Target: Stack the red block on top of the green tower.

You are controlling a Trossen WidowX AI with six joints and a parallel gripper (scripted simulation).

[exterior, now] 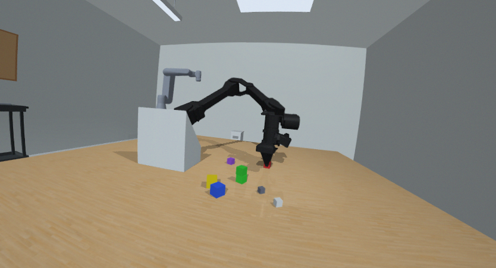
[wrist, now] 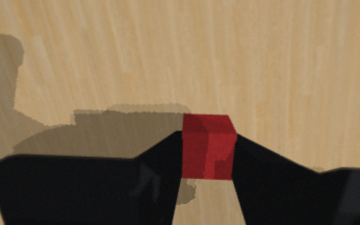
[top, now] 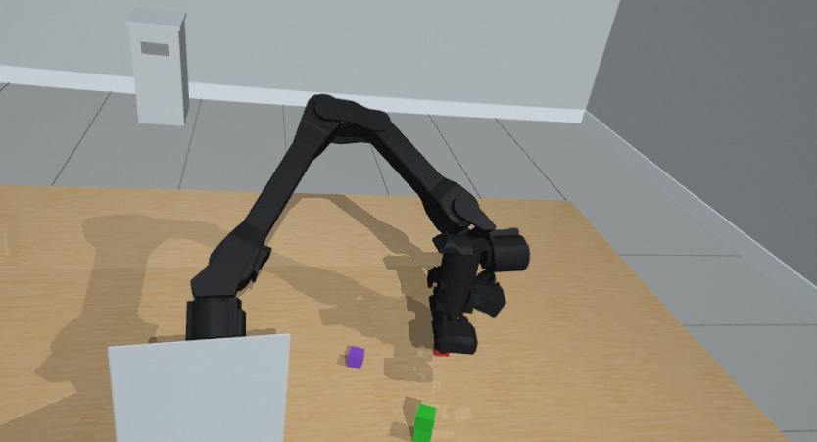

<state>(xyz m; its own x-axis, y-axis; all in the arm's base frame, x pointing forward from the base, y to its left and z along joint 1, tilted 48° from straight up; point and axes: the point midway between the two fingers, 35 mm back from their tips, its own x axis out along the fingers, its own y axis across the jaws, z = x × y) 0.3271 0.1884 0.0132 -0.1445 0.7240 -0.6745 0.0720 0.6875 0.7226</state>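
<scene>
The dark grey block lies 10 mm ahead of my gripper tip and 210 mm to the right of it. Also, from my gripper tip: red block (right at my gripper tip); purple block (150 mm behind, 30 mm to the right); white block (60 mm ahead, 260 mm to the right).
</scene>
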